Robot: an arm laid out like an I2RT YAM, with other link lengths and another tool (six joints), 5 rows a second.
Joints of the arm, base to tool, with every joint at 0 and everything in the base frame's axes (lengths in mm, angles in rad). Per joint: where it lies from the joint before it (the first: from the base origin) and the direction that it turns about. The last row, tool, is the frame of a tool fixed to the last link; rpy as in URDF.
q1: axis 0 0 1 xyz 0.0 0.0 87.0
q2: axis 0 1 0 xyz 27.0 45.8 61.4
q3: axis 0 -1 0 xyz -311.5 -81.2 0.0
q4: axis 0 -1 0 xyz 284.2 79.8 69.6
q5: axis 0 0 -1 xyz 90.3 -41.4 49.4
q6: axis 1 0 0 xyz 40.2 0.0 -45.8
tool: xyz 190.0 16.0 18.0 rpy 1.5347 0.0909 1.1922
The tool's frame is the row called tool.
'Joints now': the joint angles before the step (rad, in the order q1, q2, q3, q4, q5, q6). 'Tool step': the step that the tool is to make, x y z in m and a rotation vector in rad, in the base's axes. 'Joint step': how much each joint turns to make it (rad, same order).
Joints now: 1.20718, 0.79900, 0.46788, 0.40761, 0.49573, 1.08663
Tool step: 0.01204, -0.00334, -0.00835, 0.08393, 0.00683, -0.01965
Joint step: -0.03584, 0.05647, -0.06636, 0.17738, -0.01219, 0.04425
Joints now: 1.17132, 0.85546, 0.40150, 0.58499, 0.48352, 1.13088
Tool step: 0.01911, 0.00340, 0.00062, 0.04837, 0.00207, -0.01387
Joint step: -0.05912, 0.08926, 0.00000, 0.11826, -0.04157, 0.03166
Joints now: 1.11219, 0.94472, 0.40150, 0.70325, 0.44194, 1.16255
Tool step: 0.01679, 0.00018, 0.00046, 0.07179, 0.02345, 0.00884
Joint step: -0.06180, 0.06408, 0.00001, 0.08771, -0.06028, 0.07172
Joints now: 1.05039, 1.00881, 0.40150, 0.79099, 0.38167, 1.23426
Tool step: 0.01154, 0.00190, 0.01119, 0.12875, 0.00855, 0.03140
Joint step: -0.04539, 0.08657, 0.00000, 0.15982, -0.05875, 0.09461
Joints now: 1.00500, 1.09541, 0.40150, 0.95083, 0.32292, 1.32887
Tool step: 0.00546, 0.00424, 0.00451, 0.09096, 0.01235, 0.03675
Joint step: -0.02098, 0.06981, 0.00078, 0.11558, -0.03890, 0.07705
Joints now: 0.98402, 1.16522, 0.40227, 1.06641, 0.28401, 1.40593
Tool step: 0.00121, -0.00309, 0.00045, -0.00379, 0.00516, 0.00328
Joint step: -0.01333, -0.02023, -0.00037, -0.02786, -0.01523, 0.00724
